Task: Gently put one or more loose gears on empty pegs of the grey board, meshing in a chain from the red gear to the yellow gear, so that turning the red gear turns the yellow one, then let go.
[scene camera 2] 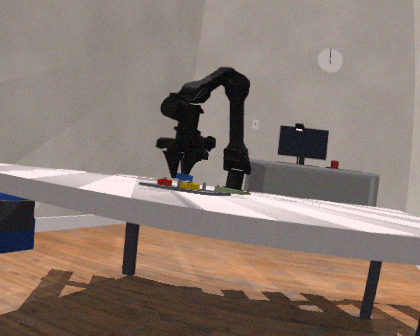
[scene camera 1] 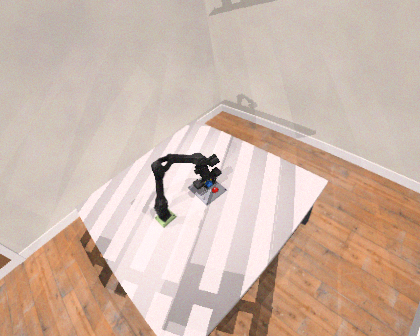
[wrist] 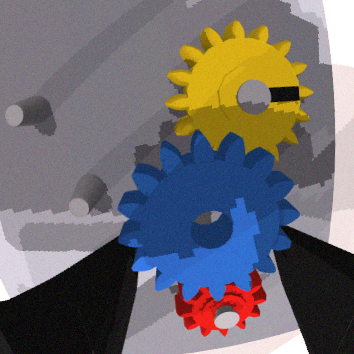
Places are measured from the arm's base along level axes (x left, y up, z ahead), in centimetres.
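Where they show: gripper, fingertip midpoint: (scene camera 2: 178, 179) (scene camera 1: 210, 185) (wrist: 207, 240); arm's base, link origin: (scene camera 2: 233, 189) (scene camera 1: 165, 216).
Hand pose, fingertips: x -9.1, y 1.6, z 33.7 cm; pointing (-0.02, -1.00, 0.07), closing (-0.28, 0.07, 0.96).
Each offset is from my fingertips to the centre of the thing. Level surfaces: height alone.
My gripper (scene camera 1: 208, 181) (scene camera 2: 179, 175) (wrist: 207, 240) is shut on a blue gear @(dx +1.3, dy +0.8, dz +0.2 cm) (scene camera 2: 184, 177) (wrist: 170, 195), held roughly flat a little above the grey board @(dx +1.9, dy -1.3, dz -1.7 cm) (scene camera 1: 207, 200) (scene camera 2: 148, 185) (wrist: 55, 160). In the wrist view the blue gear overlaps the edges of the yellow gear @(dx +4.4, dy -1.2, dz +2.7 cm) (scene camera 2: 190, 186) (wrist: 210, 75) and the red gear @(dx -4.1, dy -1.2, dz -0.2 cm) (scene camera 1: 215, 190) (scene camera 2: 164, 182) (wrist: 200, 307), which sit on pegs. Something light grey shows in part of the blue gear's hole; whether it is a peg top I cannot tell. Two bare pegs @(dx +6.3, dy -1.0, dz -4.7 cm) (wrist: 14, 115) @(dx +2.6, dy -1.0, dz -3.8 cm) (wrist: 79, 206) stand at the left in the wrist view.
The board lies on the white table @(dy -2.9 cm) (scene camera 1: 250, 200) (scene camera 2: 320, 225). The arm's green base plate (scene camera 1: 165, 220) (scene camera 2: 231, 190) is beside it. A grey cabinet (scene camera 2: 310, 185) with a monitor (scene camera 2: 303, 145) and a red cup (scene camera 2: 334, 164) stands behind the table.
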